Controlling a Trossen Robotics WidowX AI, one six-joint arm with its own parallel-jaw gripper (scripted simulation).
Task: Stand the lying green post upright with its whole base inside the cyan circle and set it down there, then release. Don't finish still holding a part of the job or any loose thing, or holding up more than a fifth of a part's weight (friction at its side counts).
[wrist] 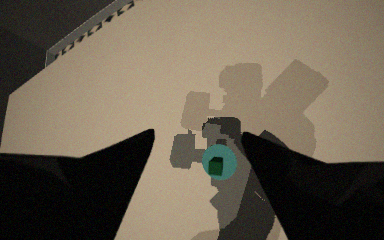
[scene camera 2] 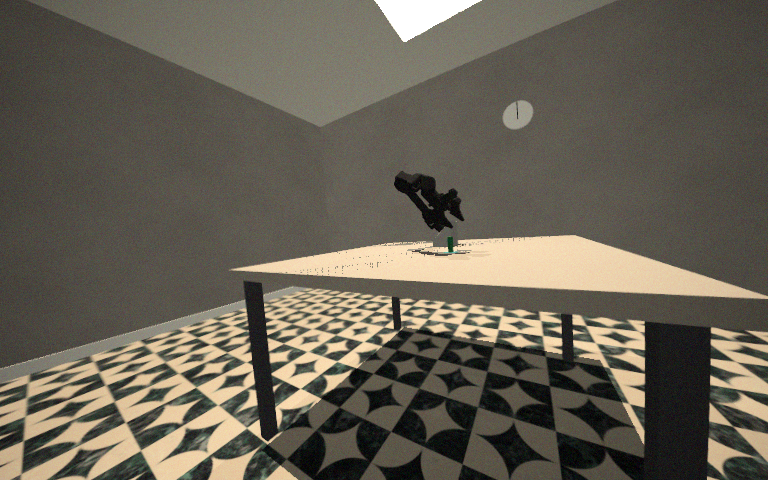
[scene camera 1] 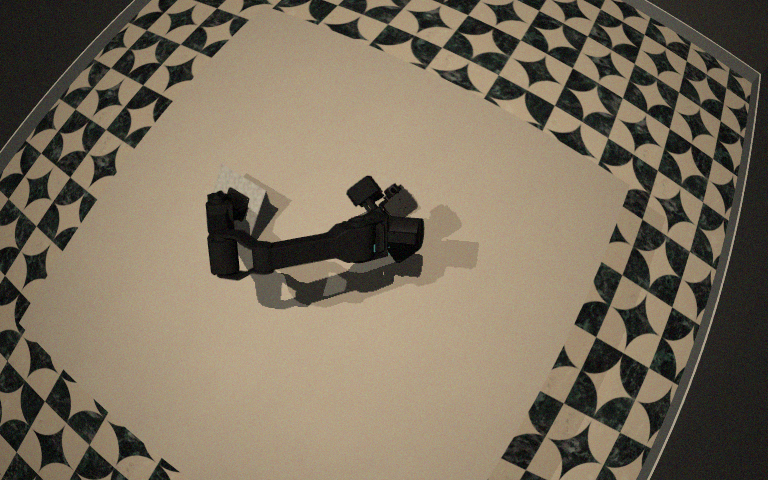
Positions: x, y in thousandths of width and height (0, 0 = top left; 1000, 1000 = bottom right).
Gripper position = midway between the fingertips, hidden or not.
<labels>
my gripper: wrist 517, 560; scene camera 2 597, 468; scene camera 1 512, 441
</labels>
